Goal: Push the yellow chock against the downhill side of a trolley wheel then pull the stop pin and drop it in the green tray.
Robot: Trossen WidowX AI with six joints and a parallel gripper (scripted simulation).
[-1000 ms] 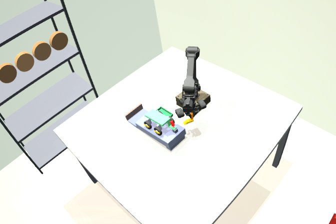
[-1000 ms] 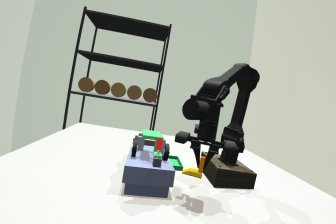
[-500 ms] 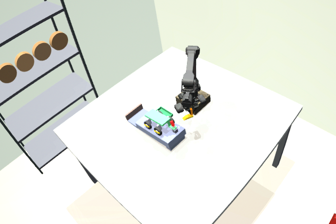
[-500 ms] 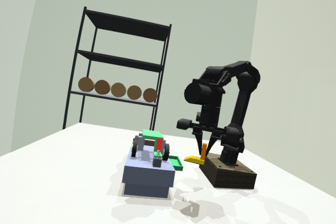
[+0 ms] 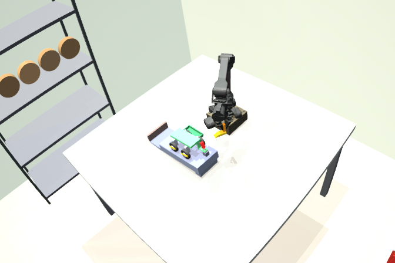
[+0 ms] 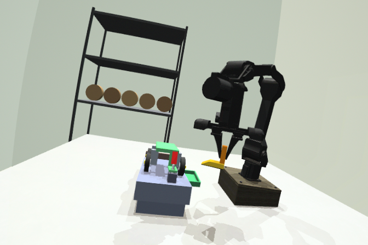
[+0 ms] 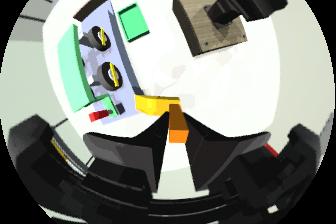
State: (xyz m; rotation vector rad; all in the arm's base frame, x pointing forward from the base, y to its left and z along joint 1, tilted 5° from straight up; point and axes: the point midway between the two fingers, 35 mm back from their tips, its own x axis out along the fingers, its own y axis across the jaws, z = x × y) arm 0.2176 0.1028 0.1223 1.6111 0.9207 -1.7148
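Right now the yellow chock is 2 cm ahead of my gripper tip, 1 cm to the right of it and 1 cm below it. Round my gripper tip: red-headed stop pin (13 cm ahead, 5 cm to the right, 4 cm below); trolley (13 cm ahead, 16 cm to the right, 6 cm below); lavender ramp (12 cm ahead, 17 cm to the right, 13 cm below).
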